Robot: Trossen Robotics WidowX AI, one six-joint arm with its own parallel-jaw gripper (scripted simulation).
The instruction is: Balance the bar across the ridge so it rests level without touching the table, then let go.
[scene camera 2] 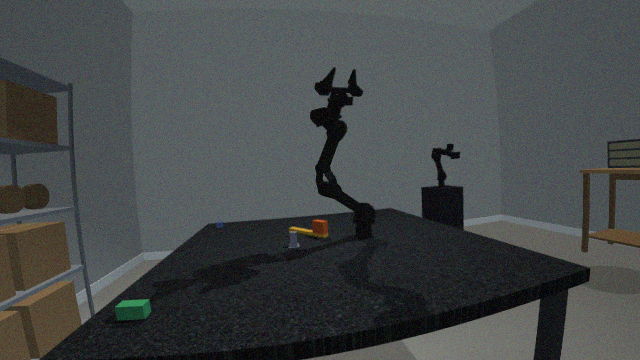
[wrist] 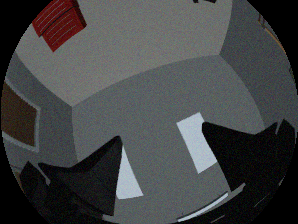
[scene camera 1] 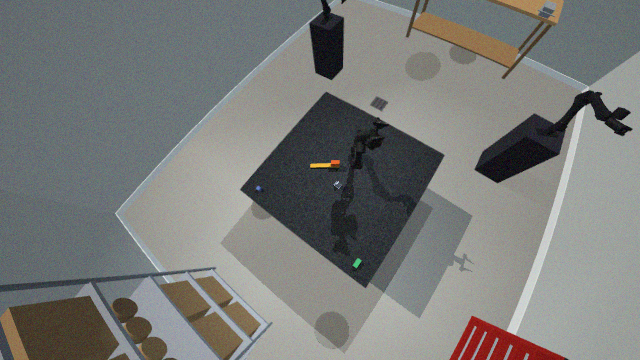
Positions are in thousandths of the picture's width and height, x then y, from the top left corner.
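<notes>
In scene camera 2 my gripper (scene camera 2: 538,190) is open and holds nothing. The wrist view shows my gripper (wrist: 549,600) as well.
</notes>
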